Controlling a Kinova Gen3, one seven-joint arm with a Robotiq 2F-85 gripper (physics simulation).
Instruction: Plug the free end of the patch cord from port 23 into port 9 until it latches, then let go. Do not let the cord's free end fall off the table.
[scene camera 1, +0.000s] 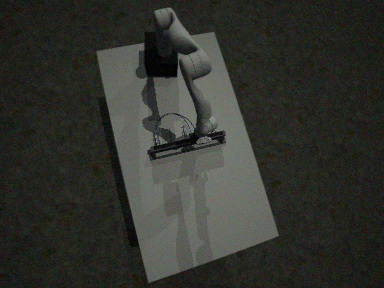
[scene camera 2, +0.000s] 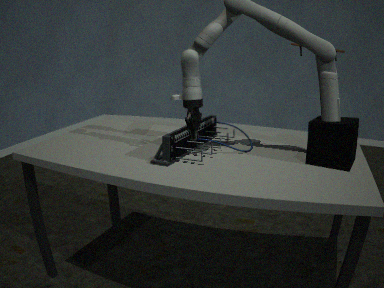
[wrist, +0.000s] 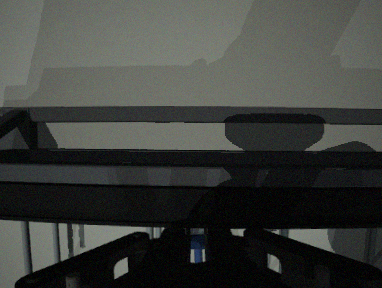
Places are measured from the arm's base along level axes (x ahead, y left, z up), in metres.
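Where they show: gripper, fingertip midpoint: (scene camera 2: 194, 139); arm's base, link origin: (scene camera 1: 164, 50) (scene camera 2: 330, 120).
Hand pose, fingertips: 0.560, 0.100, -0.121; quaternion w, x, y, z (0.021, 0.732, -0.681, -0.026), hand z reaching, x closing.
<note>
Things, the pixels of their top centre, and the offset from my fingertips, as dx, dy, dz. "*": a spot on its surface instead. Level surfaces: height alone.
- blue patch cord, surface spot: (scene camera 2: 251, 142) * -0.182, -0.194, -0.035
- cord's free-end plug, surface spot: (wrist: 198, 242) * -0.011, -0.001, +0.007
- white table, surface height: dz -0.054
The blue patch cord (scene camera 1: 172, 114) (scene camera 2: 251, 142) arcs from the far part of the panel, on the arm-base side, round to the gripper. My gripper (scene camera 1: 196, 137) (scene camera 2: 194, 136) (wrist: 197, 223) is shut on the cord's free-end plug (wrist: 198, 242), whose blue part shows between the fingertips. The fingers point down, close against the port side of the dark patch panel (scene camera 1: 170, 146) (scene camera 2: 167, 147) (wrist: 90, 201). The panel's top edge and the fingers hide the plug's front, so I cannot tell how far it is in a port. Port numbers cannot be read.
Thin grey rods (scene camera 2: 201, 155) (wrist: 56, 242) stick out from the panel's port side, on both sides of the fingers. The panel stands on the white table (scene camera 1: 225, 210) (scene camera 2: 280, 192). The black base block (scene camera 1: 161, 62) (scene camera 2: 332, 145) carries the arm.
</note>
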